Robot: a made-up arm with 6 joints. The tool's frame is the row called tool.
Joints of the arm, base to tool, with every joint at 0 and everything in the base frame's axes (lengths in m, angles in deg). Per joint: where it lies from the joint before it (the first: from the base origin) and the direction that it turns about. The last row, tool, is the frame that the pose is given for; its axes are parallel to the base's.
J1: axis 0 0 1 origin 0 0 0.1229
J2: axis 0 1 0 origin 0 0.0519 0
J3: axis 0 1 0 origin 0 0 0.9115
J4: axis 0 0 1 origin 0 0 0.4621
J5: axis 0 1 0 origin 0 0 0
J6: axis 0 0 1 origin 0 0 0.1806
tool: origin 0 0 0
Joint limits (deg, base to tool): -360..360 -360..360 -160..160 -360..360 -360..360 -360..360
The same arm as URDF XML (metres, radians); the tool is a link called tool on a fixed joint. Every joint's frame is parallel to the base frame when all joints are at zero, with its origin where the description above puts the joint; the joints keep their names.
<robot name="arm">
  <joint name="J1" type="revolute">
    <parent link="base"/>
    <child link="link1"/>
    <origin xyz="0.0000 0.0000 0.1229" rpy="0.0000 0.0000 0.0000"/>
    <axis xyz="0 0 1"/>
    <limit lower="-6.2832" upper="6.2832"/>
  </joint>
  <joint name="J2" type="revolute">
    <parent link="link1"/>
    <child link="link2"/>
    <origin xyz="0.0000 0.0519 0.0000" rpy="0.0000 0.0000 0.0000"/>
    <axis xyz="0 1 0"/>
    <limit lower="-6.2832" upper="6.2832"/>
  </joint>
  <joint name="J3" type="revolute">
    <parent link="link2"/>
    <child link="link3"/>
    <origin xyz="0.0000 0.0000 0.9115" rpy="0.0000 0.0000 0.0000"/>
    <axis xyz="0 1 0"/>
    <limit lower="-2.7925" upper="2.7925"/>
  </joint>
  <joint name="J4" type="revolute">
    <parent link="link3"/>
    <child link="link4"/>
    <origin xyz="0.0000 0.0000 0.4621" rpy="0.0000 0.0000 0.0000"/>
    <axis xyz="0 0 1"/>
    <limit lower="-6.2832" upper="6.2832"/>
  </joint>
  <joint name="J5" type="revolute">
    <parent link="link4"/>
    <child link="link5"/>
    <origin xyz="0.0000 0.0000 0.0000" rpy="0.0000 0.0000 0.0000"/>
    <axis xyz="0 1 0"/>
    <limit lower="-6.2832" upper="6.2832"/>
  </joint>
  <joint name="J6" type="revolute">
    <parent link="link5"/>
    <child link="link6"/>
    <origin xyz="0.0000 0.0000 0.1806" rpy="0.0000 0.0000 0.0000"/>
    <axis xyz="0 0 1"/>
    <limit lower="-6.2832" upper="6.2832"/>
  </joint>
  <joint name="tool_fixed" type="fixed">
    <parent link="link6"/>
    <child link="tool"/>
    <origin xyz="0.0000 0.0000 0.0000" rpy="0.0000 0.0000 0.0000"/>
  </joint>
  <link name="base"/>
  <link name="link1"/>
  <link name="link2"/>
  <link name="link3"/>
  <link name="link4"/>
  <link name="link5"/>
  <link name="link6"/>
  <link name="tool"/>
</robot>

